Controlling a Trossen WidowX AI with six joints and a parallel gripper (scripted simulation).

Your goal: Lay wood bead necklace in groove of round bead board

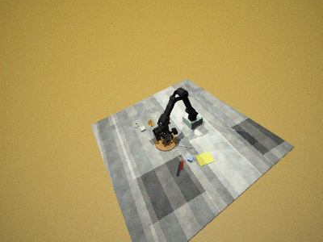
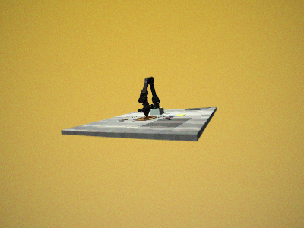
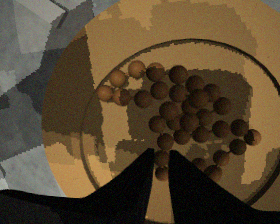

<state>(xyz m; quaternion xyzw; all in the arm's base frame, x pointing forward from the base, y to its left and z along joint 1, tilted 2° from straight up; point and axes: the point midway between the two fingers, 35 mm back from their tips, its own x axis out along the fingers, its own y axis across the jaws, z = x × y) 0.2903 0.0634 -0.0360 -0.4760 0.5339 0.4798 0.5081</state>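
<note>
My gripper tip is 2 cm short of the round bead board and 1 cm above it. Round my gripper tip: thin grey stick 12 cm to the left, 11 cm behind, 1 cm below; then red-handled tool 27 cm to the left, 2 cm ahead, 1 cm below; then small blue block 24 cm to the left, 9 cm behind, 1 cm below.
</note>
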